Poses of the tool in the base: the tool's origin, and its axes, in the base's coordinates. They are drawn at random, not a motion.
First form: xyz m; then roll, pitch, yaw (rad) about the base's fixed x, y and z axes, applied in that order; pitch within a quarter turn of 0, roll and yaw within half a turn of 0.
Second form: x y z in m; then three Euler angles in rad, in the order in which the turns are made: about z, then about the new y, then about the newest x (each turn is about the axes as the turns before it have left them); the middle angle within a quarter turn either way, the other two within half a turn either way. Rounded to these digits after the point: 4 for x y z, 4 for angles.
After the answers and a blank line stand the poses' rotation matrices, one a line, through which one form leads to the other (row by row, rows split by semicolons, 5 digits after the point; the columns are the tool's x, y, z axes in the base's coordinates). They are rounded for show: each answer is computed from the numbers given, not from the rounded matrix.
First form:
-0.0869, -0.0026, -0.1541, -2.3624, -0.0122, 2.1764
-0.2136, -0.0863, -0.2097, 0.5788, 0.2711, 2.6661
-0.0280, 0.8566, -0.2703, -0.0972, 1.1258, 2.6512
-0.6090, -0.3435, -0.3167, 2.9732, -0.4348, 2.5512
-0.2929, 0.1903, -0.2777, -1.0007, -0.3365, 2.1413
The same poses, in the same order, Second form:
-0.0869, -0.0026, -0.1541, 2.1764, -0.0122, -2.3624
-0.2136, -0.0863, -0.2097, 2.6661, 0.2711, 0.5788
-0.0280, 0.8566, -0.2703, 2.6512, 1.1258, -0.0972
-0.6090, -0.3435, -0.3167, 2.5512, -0.4348, 2.9732
-0.2929, 0.1903, -0.2777, 2.1413, -0.3365, -1.0007

-0.56922 0.58007 -0.58268; 0.82210 0.41206 -0.39288; 0.01220 -0.70265 -0.71143
-0.85660 -0.51345 0.05111; 0.44106 -0.67720 0.58896; -0.26779 0.52704 0.80655
-0.37972 -0.39148 -0.83819; 0.20273 -0.91924 0.33749; -0.90261 -0.04177 0.42842
-0.75343 0.60746 -0.25168; 0.50489 0.77967 0.37040; 0.42123 0.15200 -0.89413
-0.50977 -0.60436 -0.61228; 0.79443 -0.05753 -0.60463; 0.33019 -0.79463 0.50944

